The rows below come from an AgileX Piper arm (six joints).
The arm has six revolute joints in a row. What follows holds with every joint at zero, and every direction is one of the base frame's. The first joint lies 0.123 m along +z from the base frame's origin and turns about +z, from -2.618 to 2.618 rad. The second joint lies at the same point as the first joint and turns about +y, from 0 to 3.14 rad. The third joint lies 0.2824 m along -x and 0.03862 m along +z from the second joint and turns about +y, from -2.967 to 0 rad. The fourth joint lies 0.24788 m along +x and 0.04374 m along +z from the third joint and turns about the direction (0.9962, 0, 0.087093), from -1.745 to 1.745 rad. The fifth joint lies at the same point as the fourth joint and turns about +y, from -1.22 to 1.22 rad. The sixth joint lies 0.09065 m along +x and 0.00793 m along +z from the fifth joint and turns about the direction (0.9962, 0, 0.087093), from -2.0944 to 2.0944 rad. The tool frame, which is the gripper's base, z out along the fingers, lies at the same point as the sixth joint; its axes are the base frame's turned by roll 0, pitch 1.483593 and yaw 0 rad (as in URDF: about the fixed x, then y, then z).
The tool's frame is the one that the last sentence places.
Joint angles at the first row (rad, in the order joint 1, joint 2, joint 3, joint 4, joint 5, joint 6):
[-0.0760 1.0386 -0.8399 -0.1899 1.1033 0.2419]
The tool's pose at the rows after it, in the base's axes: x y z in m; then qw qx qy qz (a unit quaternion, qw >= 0):
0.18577 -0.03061 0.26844 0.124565 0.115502 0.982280 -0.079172
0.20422 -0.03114 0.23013 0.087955 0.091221 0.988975 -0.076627
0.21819 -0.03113 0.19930 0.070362 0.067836 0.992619 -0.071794
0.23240 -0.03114 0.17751 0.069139 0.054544 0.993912 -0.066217
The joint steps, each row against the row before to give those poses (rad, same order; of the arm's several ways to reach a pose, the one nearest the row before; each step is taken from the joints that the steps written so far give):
[-0.0076 0.1018 0.0349 0.0023 -0.0202 -0.0232]
[0.0000 0.1310 0.0552 0.0000 -0.1148 -0.0248]
[0.0000 0.1122 0.0342 0.0000 -0.1136 -0.0273]
[0.0000 0.0960 0.0048 0.0000 -0.0997 -0.0123]

